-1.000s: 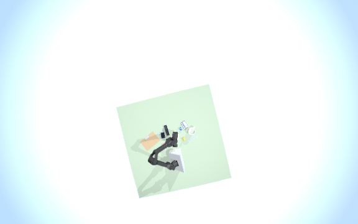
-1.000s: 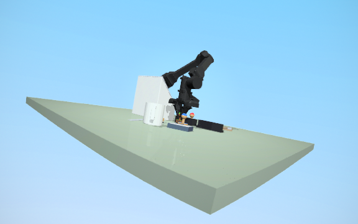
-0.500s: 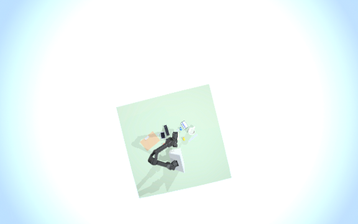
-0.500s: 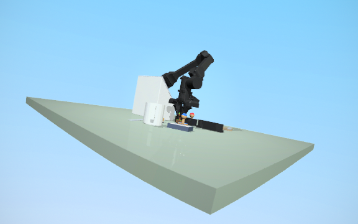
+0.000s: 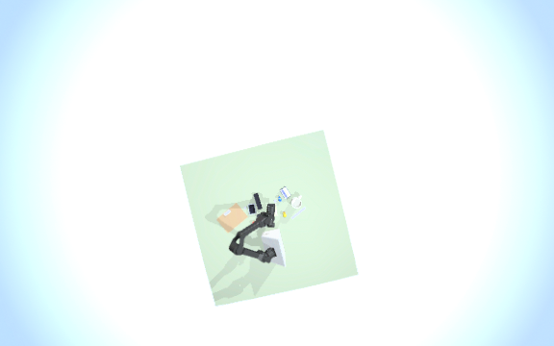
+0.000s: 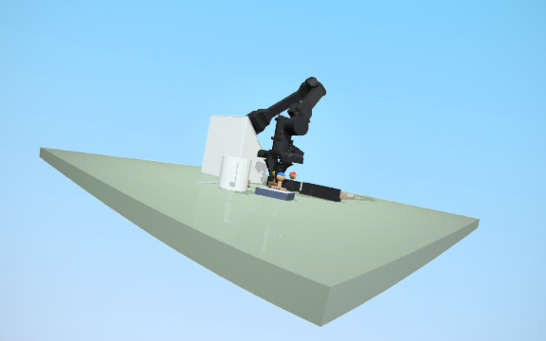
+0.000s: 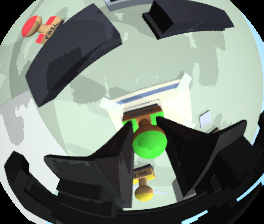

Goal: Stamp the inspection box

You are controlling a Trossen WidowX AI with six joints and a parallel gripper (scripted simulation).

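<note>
My gripper tip is 13 cm short of the long black block, 7 cm to the right of it and 1 cm above it. Also, from my gripper tip: yellow-knobbed stamp: 5 cm behind, 10 cm to the right; then red-knobbed stamp: 3 cm behind, 17 cm to the left; then blue-knobbed stamp: 8 cm ahead, 11 cm to the right.
</note>
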